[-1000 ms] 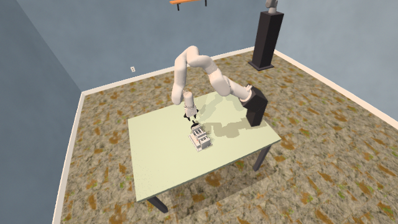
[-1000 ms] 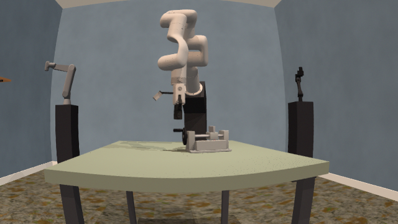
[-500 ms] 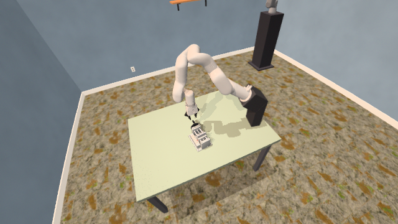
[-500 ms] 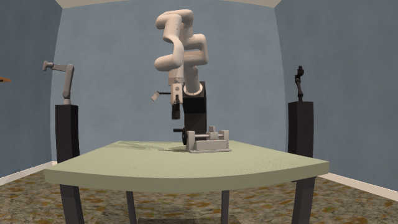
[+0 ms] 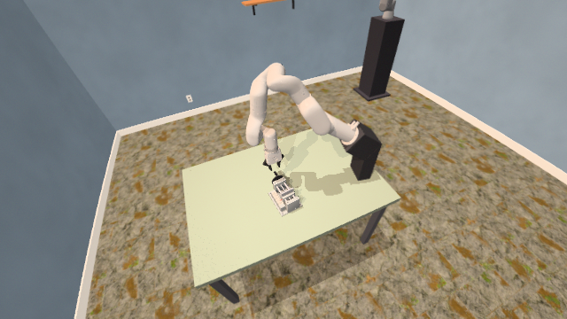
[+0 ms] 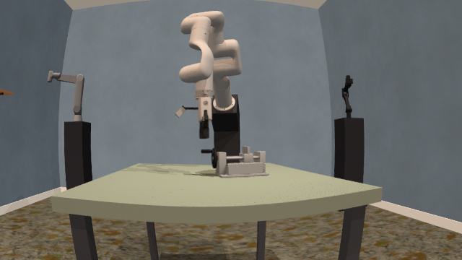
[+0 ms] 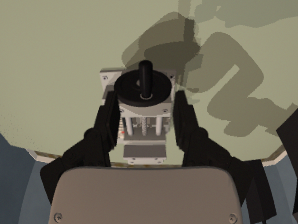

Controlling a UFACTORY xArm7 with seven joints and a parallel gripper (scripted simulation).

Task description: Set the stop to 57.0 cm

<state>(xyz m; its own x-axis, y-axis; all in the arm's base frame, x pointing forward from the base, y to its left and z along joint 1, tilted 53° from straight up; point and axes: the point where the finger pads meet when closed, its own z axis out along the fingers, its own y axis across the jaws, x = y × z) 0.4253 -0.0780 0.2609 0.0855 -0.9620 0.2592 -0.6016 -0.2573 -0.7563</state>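
My hand is 20 mm to the right of the black handwheel and 80 mm above it. Also, from my hand: grey stop block (10 mm behind, 180 mm to the left, 90 mm below).
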